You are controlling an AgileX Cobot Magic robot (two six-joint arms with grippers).
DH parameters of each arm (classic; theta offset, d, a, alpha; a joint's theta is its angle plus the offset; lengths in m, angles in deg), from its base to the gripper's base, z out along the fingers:
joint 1: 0 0.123 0 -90
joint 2: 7.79 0 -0.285 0
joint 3: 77.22 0 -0.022 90
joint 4: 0 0.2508 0 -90
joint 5: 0 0 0.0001 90
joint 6: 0 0.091 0 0
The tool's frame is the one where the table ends.
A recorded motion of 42 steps. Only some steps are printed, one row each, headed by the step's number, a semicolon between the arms.
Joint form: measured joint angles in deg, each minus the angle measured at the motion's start. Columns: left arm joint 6, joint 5, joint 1, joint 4, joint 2, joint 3; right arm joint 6, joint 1, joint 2, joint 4, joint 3, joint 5.
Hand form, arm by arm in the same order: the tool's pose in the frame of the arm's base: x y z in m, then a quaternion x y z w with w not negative. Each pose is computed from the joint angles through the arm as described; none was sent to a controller.
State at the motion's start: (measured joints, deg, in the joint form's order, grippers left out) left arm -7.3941 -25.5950 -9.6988 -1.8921 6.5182 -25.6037; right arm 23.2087 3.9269 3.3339 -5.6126 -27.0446 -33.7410
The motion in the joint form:
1: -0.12 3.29 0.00 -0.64 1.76 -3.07; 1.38 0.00 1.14 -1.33 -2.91 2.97
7: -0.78 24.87 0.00 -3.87 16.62 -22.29; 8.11 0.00 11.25 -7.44 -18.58 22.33
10: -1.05 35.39 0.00 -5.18 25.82 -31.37; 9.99 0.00 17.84 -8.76 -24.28 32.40
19: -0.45 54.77 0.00 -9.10 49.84 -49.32; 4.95 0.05 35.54 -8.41 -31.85 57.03
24: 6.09 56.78 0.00 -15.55 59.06 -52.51; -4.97 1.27 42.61 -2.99 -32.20 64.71
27: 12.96 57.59 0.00 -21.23 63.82 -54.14; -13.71 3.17 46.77 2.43 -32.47 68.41
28: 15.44 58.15 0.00 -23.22 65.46 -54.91; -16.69 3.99 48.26 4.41 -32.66 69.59
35: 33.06 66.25 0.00 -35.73 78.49 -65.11; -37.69 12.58 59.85 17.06 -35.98 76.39
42: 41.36 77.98 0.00 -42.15 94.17 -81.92; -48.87 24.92 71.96 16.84 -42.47 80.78
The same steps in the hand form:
1: 0.0048 0.0007 0.3965 -0.00832 0.36102 -0.15538 0.91948; -0.0298 0.0036 0.4091 0.00222 0.25156 0.19675 0.94763
7: 0.0403 -0.0068 0.4591 -0.01890 0.49611 -0.17746 0.84972; -0.0120 0.0032 0.4634 0.02573 0.36484 0.18911 0.91130
10: 0.0734 -0.0145 0.4807 -0.02006 0.57395 -0.18384 0.79774; 0.0163 0.0016 0.4773 0.05586 0.44710 0.17741 0.87493
19: 0.1830 -0.0399 0.4916 -0.01866 0.73791 -0.19164 0.64685; 0.1132 -0.0009 0.4599 0.10230 0.68496 0.08753 0.71603
24: 0.2329 -0.0542 0.4731 0.00356 0.77892 -0.19980 0.59444; 0.1512 0.0067 0.4328 0.06249 0.77659 0.05767 0.62425
27: 0.2576 -0.0633 0.4617 0.03122 0.79347 -0.20682 0.57154; 0.1703 0.0183 0.4166 0.00748 0.82020 0.05672 0.56921
28: 0.2656 -0.0665 0.4583 0.04226 0.79782 -0.20977 0.56364; 0.1765 0.0234 0.4113 -0.01384 0.83252 0.05982 0.55058
35: 0.3219 -0.0918 0.4424 0.14728 0.81329 -0.23556 0.51125; 0.2140 0.0762 0.3808 -0.20387 0.87080 0.10066 0.43589
42: 0.3821 -0.1162 0.4268 0.23550 0.81281 -0.27584 0.45584; 0.2371 0.1454 0.3582 -0.39283 0.84217 0.10069 0.35538

